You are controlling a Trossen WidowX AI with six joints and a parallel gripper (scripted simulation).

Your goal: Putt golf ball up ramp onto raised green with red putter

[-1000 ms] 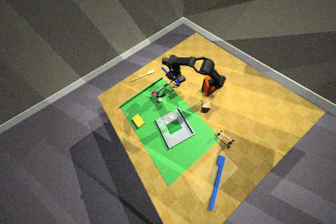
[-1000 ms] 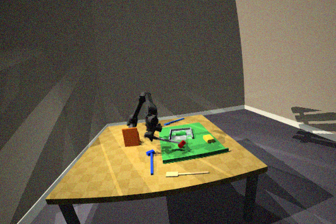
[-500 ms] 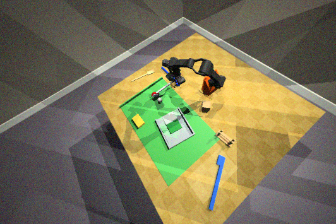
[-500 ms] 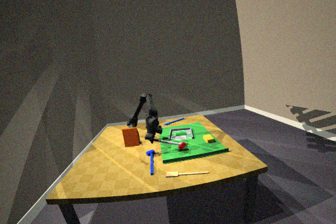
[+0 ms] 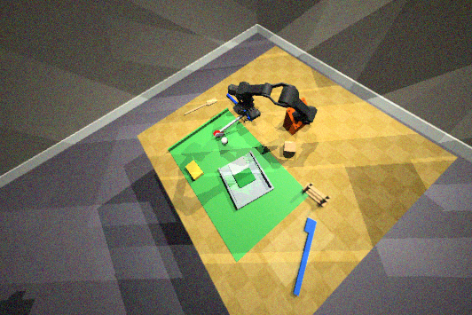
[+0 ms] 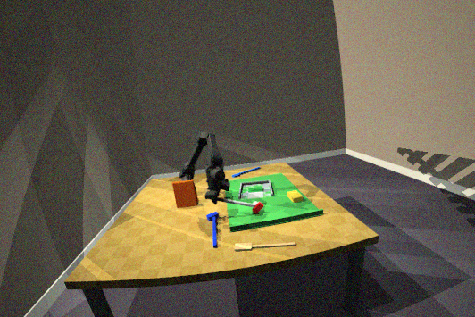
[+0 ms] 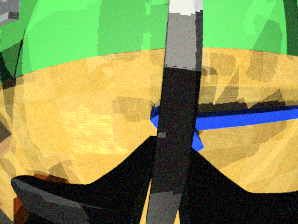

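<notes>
My gripper tip is 12 cm short of the red putter, 2 cm to the left of it and 1 cm above it. From my gripper tip the other things lie so: short blue putter 13 cm to the right, 6 cm below, 3 cm behind; then tan cube 32 cm to the left, 5 cm below, 3 cm behind; then white golf ball 22 cm ahead, 5 cm below, 1 cm to the left.
</notes>
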